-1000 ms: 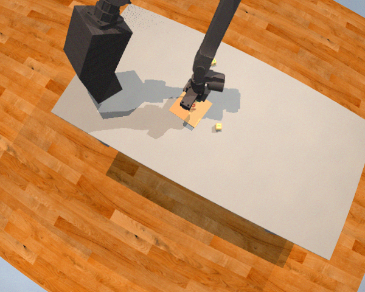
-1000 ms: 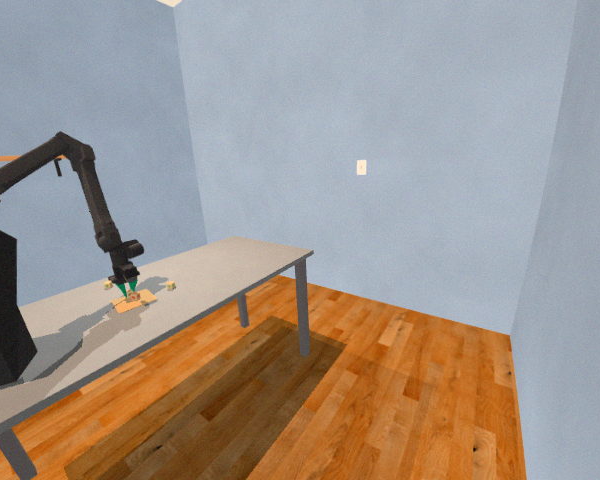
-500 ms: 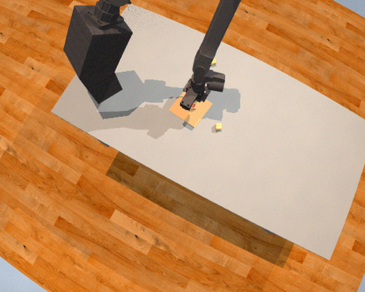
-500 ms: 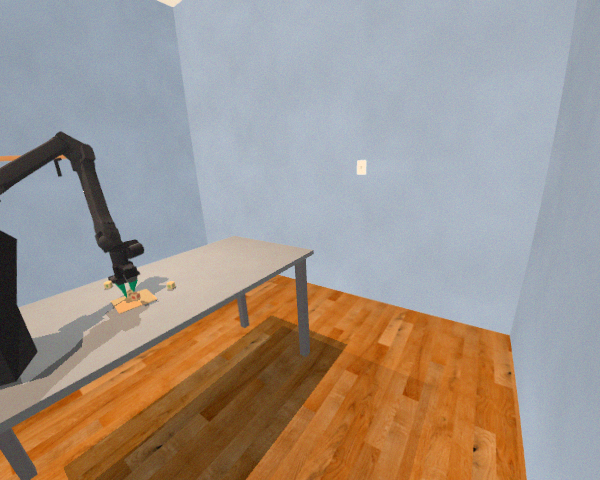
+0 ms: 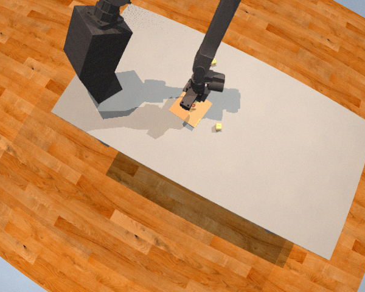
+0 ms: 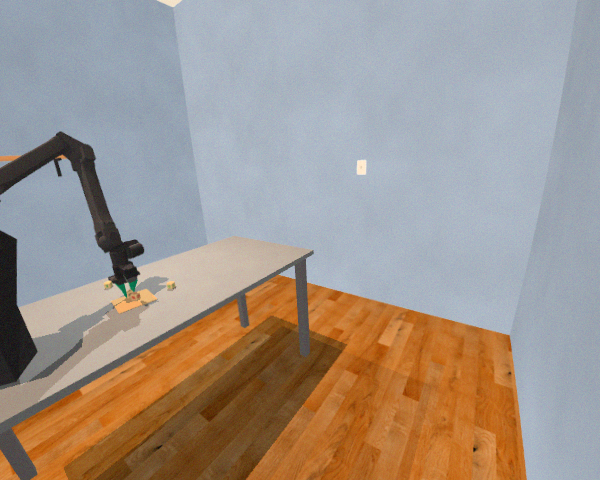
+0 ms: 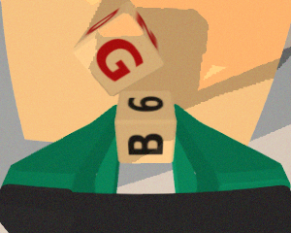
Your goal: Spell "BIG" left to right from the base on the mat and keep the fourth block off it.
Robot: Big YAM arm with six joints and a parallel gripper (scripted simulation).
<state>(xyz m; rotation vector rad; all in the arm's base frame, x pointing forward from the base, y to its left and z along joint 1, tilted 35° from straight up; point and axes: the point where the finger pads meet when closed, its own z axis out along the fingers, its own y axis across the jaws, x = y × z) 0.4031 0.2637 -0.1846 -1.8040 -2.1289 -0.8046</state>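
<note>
My hand is 10 mm short of the mat, 40 mm to the left of it and 20 mm above it. The rest, counted from my hand: block 70 mm behind, 200 mm to the left, 10 mm below.
</note>
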